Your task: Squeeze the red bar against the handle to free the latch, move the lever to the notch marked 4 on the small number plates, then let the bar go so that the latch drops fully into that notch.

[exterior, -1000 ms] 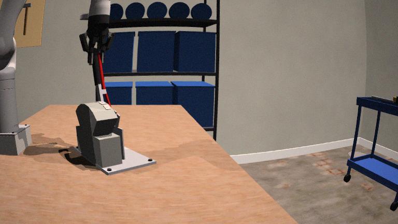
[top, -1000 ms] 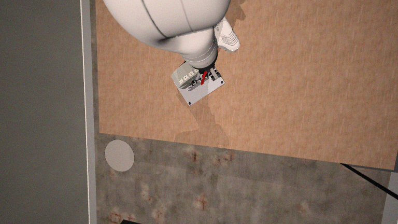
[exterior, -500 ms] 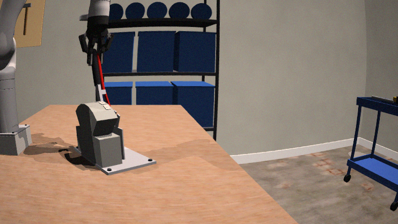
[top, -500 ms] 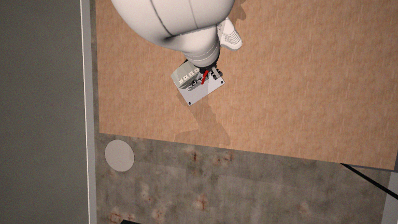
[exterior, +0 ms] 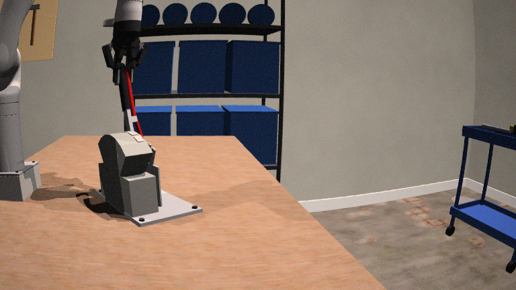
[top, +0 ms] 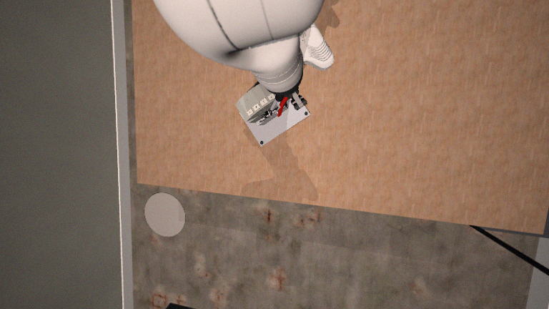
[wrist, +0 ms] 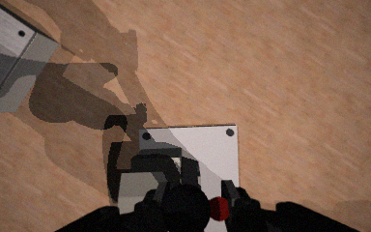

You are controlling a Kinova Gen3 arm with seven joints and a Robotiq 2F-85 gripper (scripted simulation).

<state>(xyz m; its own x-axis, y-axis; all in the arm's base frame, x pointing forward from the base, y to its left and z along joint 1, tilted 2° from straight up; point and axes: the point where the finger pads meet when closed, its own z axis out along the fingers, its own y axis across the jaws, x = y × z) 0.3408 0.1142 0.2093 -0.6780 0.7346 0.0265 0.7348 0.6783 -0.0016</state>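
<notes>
Now: hand 4 cm short of the red bar, 2 cm to the left of it and 10 cm above it.
</notes>
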